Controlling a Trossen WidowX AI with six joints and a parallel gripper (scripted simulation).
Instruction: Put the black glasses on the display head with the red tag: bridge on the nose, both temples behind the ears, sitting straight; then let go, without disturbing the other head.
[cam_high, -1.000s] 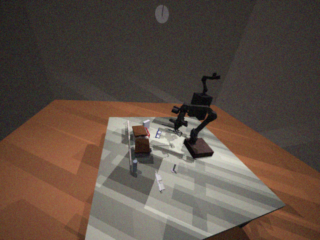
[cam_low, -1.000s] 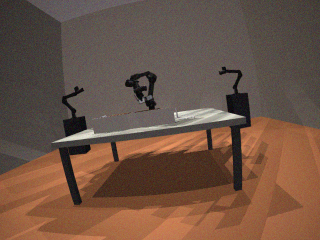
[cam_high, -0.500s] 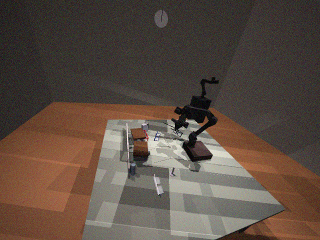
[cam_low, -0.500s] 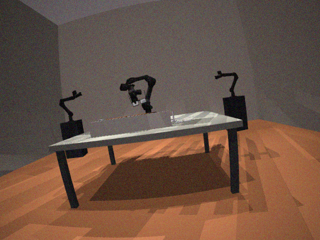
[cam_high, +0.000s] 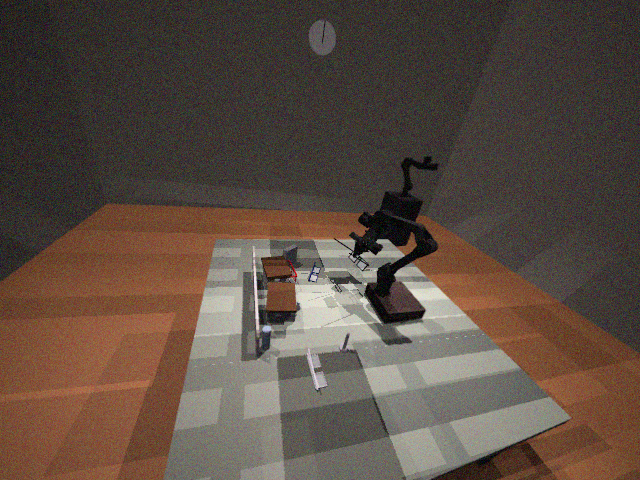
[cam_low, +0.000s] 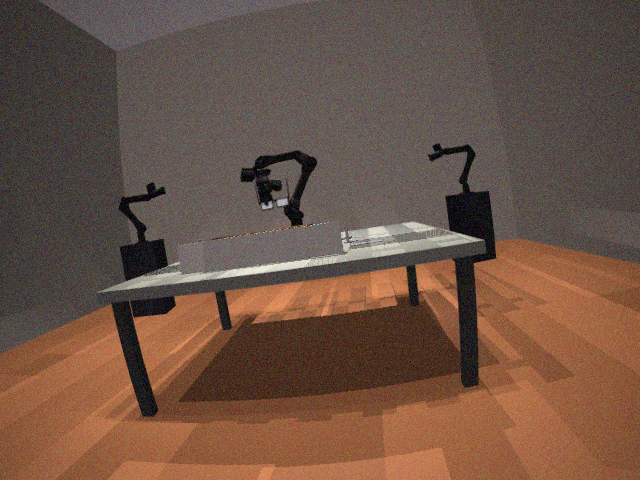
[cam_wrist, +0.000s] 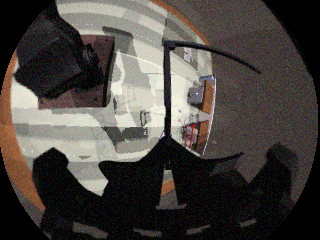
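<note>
The glasses lies 3 cm ahead of my gripper tip, 4 cm to the left of it and 4 cm above it. Also, from my gripper tip: white box 23 cm ahead, 28 cm to the right, 15 cm below; head 36 cm ahead, 9 cm to the left, 15 cm below; stand 18 cm ahead, 32 cm to the left, 18 cm below.
</note>
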